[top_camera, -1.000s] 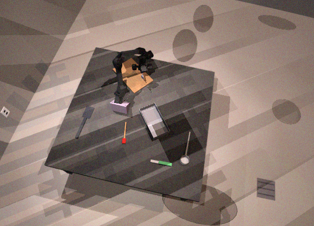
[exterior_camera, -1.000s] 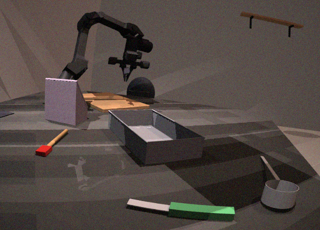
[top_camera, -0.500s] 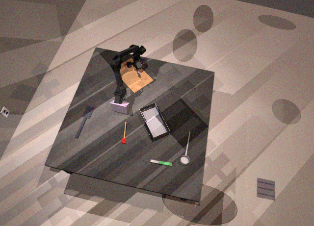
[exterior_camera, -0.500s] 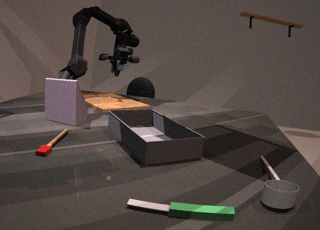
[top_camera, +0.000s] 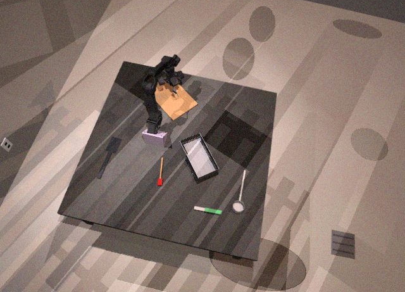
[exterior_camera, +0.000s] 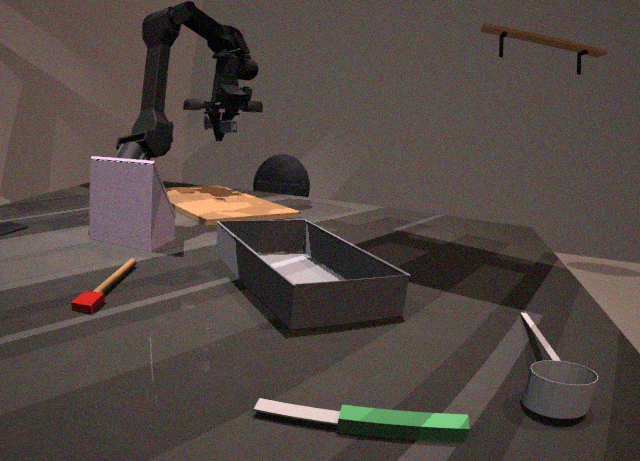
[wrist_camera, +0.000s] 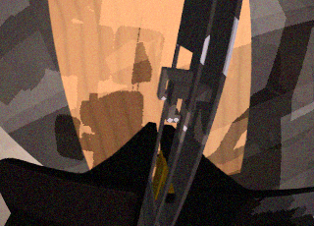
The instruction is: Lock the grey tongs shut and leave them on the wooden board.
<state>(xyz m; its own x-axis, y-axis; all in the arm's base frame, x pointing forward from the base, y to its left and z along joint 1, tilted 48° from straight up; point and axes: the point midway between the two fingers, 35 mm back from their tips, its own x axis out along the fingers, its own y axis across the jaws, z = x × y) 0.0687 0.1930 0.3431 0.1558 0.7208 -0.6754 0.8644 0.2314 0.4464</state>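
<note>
Right now my gripper tip is 4 cm below the yellow part. From my gripper tip the other things lie so: grey roasting tin 49 cm to the right, 26 cm ahead, 13 cm below; then red-headed spatula 65 cm to the right, 15 cm below, 1 cm ahead; then wooden board 15 cm below.
</note>
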